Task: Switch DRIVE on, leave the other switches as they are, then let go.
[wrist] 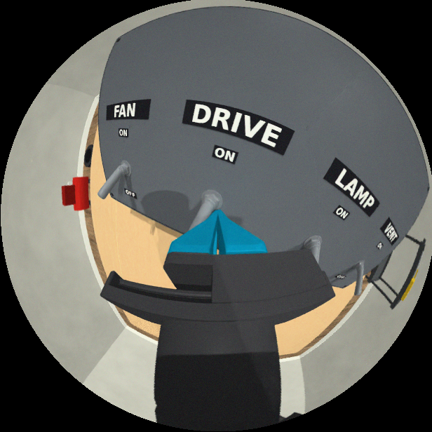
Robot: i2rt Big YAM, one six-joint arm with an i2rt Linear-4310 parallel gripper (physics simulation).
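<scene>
The grey switch panel (pixel 240 60) fills the upper part of the wrist view. The DRIVE switch (pixel 205 206) is a grey lever below the DRIVE label (pixel 237 126); it slants down, away from its ON mark (pixel 225 154), and its lower end is hidden behind the fingers. My gripper (pixel 217 214) is shut and empty, its blue fingertips over or close beside the DRIVE lever; whether they touch it I cannot tell. The FAN switch (pixel 114 181), LAMP switch (pixel 313 246) and VENT switch (pixel 359 279) also point down, away from their ON marks.
A wooden table top (pixel 135 255) shows below the panel. A red object (pixel 80 193) is at its left edge, with a black round thing (pixel 88 156) above it. A black frame (pixel 419 260) with a yellow part (pixel 410 285) is at the right, near the VENT switch.
</scene>
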